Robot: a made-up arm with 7 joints. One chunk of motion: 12 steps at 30 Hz.
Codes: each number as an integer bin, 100 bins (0 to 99) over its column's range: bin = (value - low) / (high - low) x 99, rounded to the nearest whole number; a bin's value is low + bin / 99 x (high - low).
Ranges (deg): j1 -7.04..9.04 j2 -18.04..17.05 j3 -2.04..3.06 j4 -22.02..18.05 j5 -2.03..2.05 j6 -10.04..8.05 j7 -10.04..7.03
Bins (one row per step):
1: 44 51 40 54 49 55 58
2: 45 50 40 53 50 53 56
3: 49 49 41 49 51 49 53
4: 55 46 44 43 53 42 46
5: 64 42 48 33 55 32 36
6: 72 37 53 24 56 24 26
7: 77 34 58 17 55 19 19
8: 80 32 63 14 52 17 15
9: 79 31 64 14 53 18 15
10: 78 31 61 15 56 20 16
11: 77 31 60 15 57 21 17
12: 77 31 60 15 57 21 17
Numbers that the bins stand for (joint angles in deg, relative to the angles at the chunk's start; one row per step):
1: 0.11 0.04 0.02 -0.16 -0.01 0.01 -0.04
2: 0.27 -0.32 0.02 -0.57 0.03 -0.36 -0.38
3: 0.92 -0.67 0.07 -2.19 0.07 -1.09 -0.90
4: 1.89 -1.74 0.23 -4.62 0.15 -2.37 -2.11
5: 3.36 -3.15 0.43 -8.66 0.24 -4.19 -3.83
6: 4.65 -4.93 0.69 -12.31 0.28 -5.65 -5.56
7: 5.47 -5.99 0.95 -15.14 0.24 -6.57 -6.76
8: 5.95 -6.70 1.21 -16.35 0.11 -6.93 -7.45
9: 5.79 -7.05 1.26 -16.35 0.15 -6.75 -7.45
10: 5.63 -7.05 1.10 -15.95 0.28 -6.39 -7.28
11: 5.47 -7.05 1.05 -15.95 0.32 -6.20 -7.11
12: 5.47 -7.05 1.05 -15.95 0.32 -6.20 -7.11

